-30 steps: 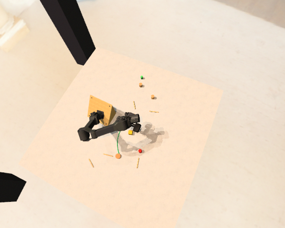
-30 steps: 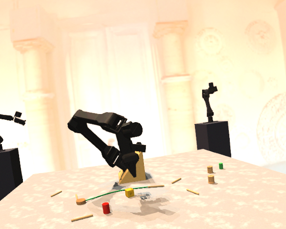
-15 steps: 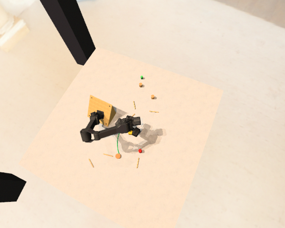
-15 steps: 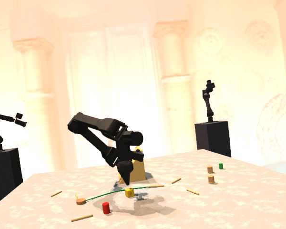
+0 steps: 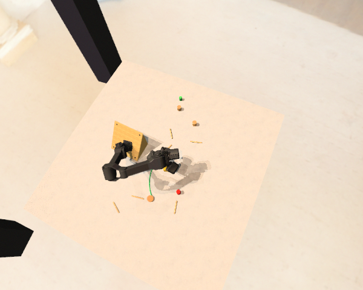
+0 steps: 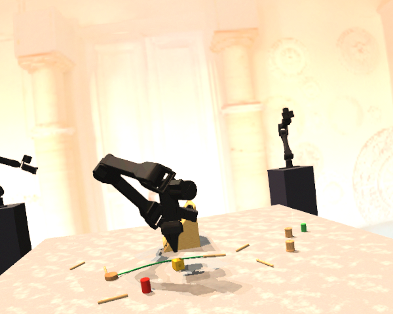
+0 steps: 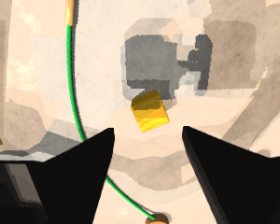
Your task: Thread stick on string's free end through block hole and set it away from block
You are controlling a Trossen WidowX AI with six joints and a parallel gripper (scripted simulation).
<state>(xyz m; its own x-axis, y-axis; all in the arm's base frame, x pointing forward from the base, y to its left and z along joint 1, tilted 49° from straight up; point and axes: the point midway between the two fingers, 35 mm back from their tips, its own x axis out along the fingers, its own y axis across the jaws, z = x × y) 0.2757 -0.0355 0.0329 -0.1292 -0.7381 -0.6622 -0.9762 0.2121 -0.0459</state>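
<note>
My gripper tip is now 50 mm above the yellow block. Also, from my gripper tip: red cylinder (130 mm ahead, 110 mm to the right, 40 mm below); round wooden button (200 mm to the right, 50 mm below, 20 mm behind); thin wooden stick (120 mm to the left, 60 mm below, 50 mm behind).
</note>
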